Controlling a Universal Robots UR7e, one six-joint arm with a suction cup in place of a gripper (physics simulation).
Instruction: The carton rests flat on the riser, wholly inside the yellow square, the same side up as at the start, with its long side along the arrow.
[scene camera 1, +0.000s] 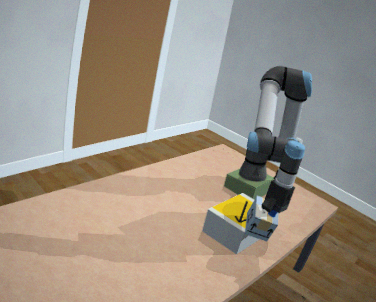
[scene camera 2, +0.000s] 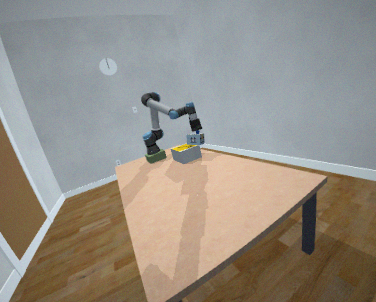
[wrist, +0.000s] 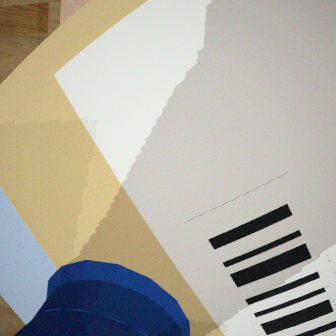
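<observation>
The carton (scene camera 1: 263, 226) (scene camera 2: 195, 139) (wrist: 40, 160) is pale blue with black up arrows on its sides and a tan top with a white barcode label. My gripper (scene camera 1: 273, 214) (scene camera 2: 198, 132) (wrist: 115, 300), a blue suction cup, is on its top and holds it. The carton is at the right edge of the grey riser (scene camera 1: 220, 232) (scene camera 2: 186, 156) and looks slightly tilted in scene camera 1. Whether it touches the riser is unclear. The yellow square (scene camera 1: 227, 206) (scene camera 2: 183, 148) shows left of the carton, with the black arrow (scene camera 1: 244, 211) on it; its right part is hidden.
The arm stands on a green base block (scene camera 1: 239, 186) (scene camera 2: 156, 157) behind the riser. The wooden table (scene camera 1: 150, 210) (scene camera 2: 240, 200) carries both, and its edge runs close by on the carton's right in scene camera 1. Arm shadows lie across the table.
</observation>
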